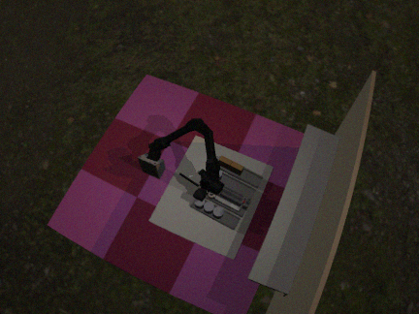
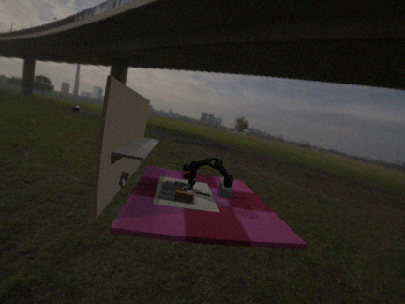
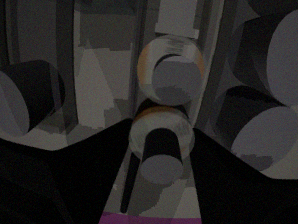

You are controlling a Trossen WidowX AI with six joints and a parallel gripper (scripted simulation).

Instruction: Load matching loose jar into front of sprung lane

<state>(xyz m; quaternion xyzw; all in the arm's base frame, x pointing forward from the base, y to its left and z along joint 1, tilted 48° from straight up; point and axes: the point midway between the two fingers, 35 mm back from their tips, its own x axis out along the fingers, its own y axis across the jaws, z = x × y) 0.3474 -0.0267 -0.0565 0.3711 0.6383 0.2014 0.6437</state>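
Right now the thin black bar is 120 mm behind my gripper tip, 50 mm to the left of it and 30 mm below it. The rest, counted from my gripper tip: grey lane tray (150 mm ahead, 20 mm below); then pusher plate (150 mm ahead, 10 mm above); then grey shelf (500 mm ahead, 330 mm above, 40 mm to the right).
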